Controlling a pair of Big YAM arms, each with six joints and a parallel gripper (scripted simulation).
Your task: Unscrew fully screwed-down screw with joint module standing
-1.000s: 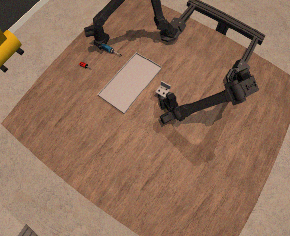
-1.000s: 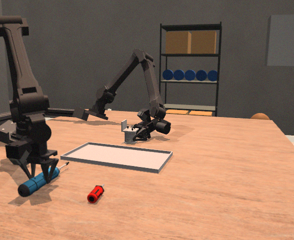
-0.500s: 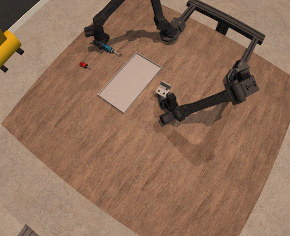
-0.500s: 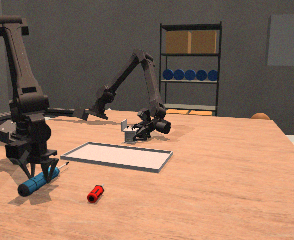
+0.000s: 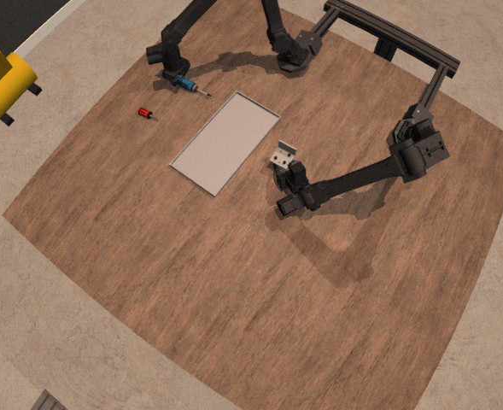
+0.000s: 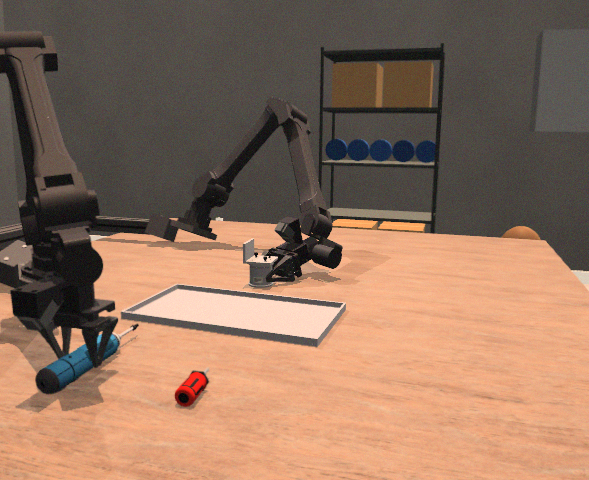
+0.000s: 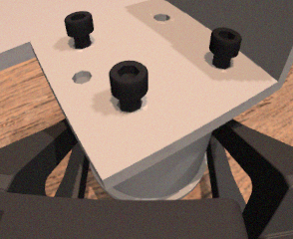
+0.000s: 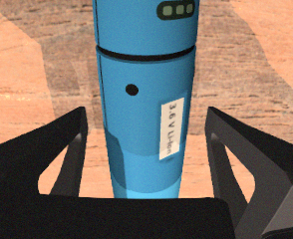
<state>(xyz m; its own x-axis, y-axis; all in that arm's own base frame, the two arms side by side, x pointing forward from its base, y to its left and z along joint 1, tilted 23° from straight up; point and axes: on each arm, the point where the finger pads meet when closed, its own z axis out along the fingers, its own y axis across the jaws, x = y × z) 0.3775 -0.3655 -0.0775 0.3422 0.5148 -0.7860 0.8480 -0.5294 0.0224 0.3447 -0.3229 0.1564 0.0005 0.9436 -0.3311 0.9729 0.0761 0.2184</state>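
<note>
The joint module is 1 cm above my left hand. Round my left hand: shallow grey tray (6 cm ahead, 22 cm to the right, 2 cm below); then pale l-shaped bracket (5 cm above); then red manual screwdriver (18 cm ahead, 55 cm to the right, 1 cm below).
</note>
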